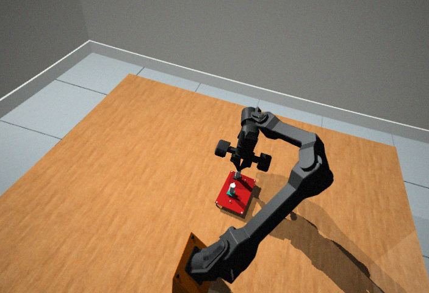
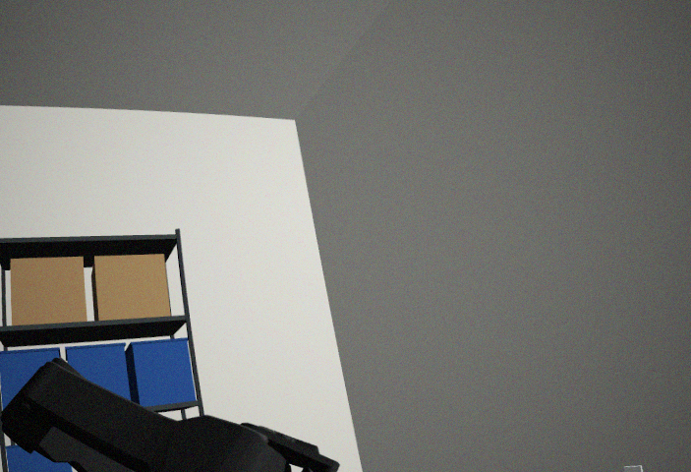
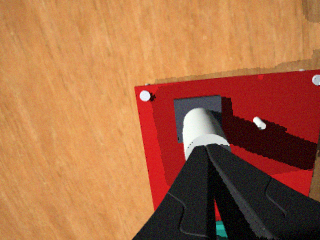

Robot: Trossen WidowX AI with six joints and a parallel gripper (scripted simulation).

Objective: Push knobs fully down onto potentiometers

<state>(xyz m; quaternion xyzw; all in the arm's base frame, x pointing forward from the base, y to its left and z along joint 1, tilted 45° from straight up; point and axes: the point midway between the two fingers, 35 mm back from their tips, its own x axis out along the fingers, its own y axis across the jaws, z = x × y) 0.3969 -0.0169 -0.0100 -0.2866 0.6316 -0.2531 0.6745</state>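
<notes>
Right now my gripper tip is 2 cm above the knob. Round my gripper tip: teal potentiometer: 8 cm behind, 1 cm below.
</notes>
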